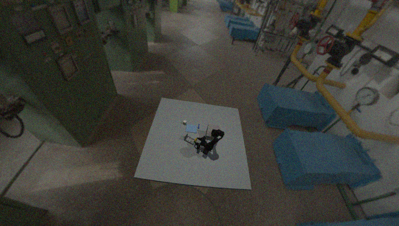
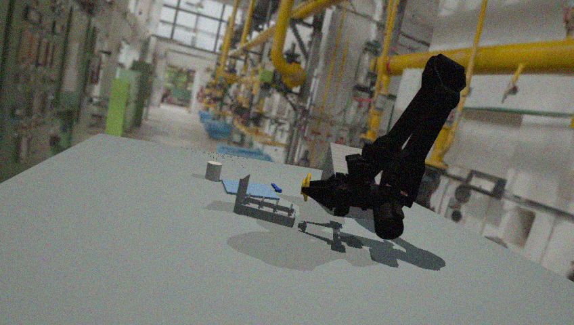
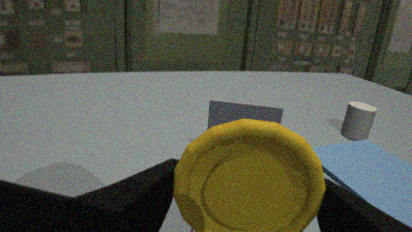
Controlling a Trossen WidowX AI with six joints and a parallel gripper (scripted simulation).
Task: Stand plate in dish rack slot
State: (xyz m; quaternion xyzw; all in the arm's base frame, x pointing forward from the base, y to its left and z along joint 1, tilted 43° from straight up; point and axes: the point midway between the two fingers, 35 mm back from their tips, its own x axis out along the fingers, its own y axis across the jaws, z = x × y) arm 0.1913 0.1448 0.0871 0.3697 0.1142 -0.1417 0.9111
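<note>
The grey dish rack lies 70 mm ahead of my gripper tip, 30 mm to the right of it and 70 mm below it. The rest, counted from my gripper tip: yellow plate: 10 mm behind; light blue mat: 80 mm ahead, 220 mm to the right, 90 mm below; blue spoon: 10 mm behind, 280 mm to the right, 90 mm below.
</note>
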